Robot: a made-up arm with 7 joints.
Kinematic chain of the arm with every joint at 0, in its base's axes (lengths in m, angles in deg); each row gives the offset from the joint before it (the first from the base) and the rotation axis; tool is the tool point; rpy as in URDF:
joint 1: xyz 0 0 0.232 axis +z
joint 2: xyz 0 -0.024 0.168 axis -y
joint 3: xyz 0 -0.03 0.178 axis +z
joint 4: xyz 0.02 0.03 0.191 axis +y
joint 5: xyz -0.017 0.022 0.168 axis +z
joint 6: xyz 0 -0.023 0.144 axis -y
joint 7: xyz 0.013 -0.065 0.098 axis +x
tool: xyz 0 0 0 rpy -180 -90 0
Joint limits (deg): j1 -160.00..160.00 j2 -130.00..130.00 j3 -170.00..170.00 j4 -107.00..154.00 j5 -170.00..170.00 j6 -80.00..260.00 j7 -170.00..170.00
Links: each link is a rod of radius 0.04 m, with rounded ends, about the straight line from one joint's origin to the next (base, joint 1, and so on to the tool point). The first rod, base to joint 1, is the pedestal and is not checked.
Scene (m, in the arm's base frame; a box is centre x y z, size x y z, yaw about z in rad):
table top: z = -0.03
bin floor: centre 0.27 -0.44 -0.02 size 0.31 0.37 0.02 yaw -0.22
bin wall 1: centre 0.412 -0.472 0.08 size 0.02 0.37 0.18 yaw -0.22
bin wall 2: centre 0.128 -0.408 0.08 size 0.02 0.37 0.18 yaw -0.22
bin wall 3: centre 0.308 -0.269 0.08 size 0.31 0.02 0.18 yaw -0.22
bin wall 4: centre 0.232 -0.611 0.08 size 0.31 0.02 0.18 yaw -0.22
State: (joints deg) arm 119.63 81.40 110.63 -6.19 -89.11 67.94 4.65
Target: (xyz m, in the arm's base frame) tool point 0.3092 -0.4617 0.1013
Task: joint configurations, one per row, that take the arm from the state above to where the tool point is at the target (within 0.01 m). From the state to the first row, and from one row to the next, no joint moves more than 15 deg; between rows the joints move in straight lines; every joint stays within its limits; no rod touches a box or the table.
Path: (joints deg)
1: 123.51 80.15 109.52 7.16 -95.54 75.29 4.65
2: 127.39 78.90 108.42 20.51 -101.97 82.64 4.65
3: 131.27 77.65 107.31 33.87 -108.41 89.99 4.65
4: 135.15 76.40 106.21 47.22 -114.84 97.34 4.65
5: 139.03 75.15 105.10 60.57 -121.27 104.69 4.65
6: 142.91 73.90 104.00 73.92 -127.70 112.05 4.65
7: 139.46 83.73 107.92 66.51 -124.19 107.64 4.65
8: 136.02 93.57 111.84 59.10 -120.68 103.24 4.65

